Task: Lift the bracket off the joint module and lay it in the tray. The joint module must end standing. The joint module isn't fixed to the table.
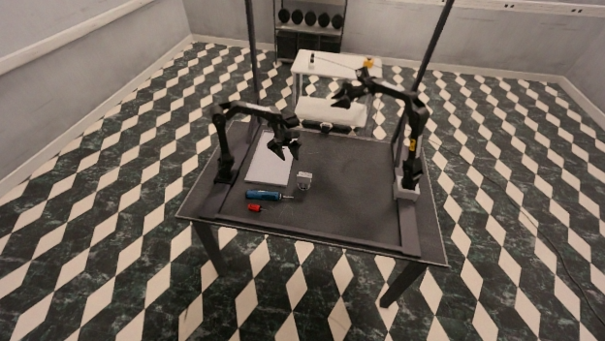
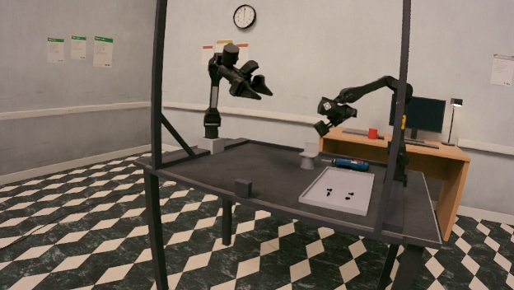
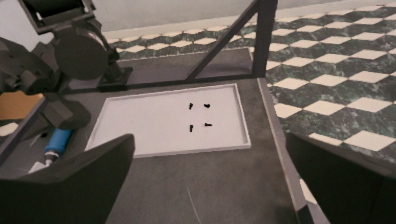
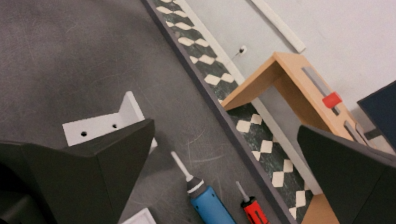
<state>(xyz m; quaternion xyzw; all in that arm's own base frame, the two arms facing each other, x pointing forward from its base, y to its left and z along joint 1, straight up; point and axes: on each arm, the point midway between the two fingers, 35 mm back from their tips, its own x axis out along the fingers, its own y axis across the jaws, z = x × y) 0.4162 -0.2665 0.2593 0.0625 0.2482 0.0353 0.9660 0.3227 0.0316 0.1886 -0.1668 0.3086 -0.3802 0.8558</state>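
Now: right hand 80 mm to the right of the white bracket and 140 mm above it. From my right hand the other things lie so: grey tray (190 mm behind, 110 mm to the right, 210 mm below); then small red part (180 mm ahead, 130 mm to the right, 200 mm below); then joint module (80 mm to the left, 190 mm below).
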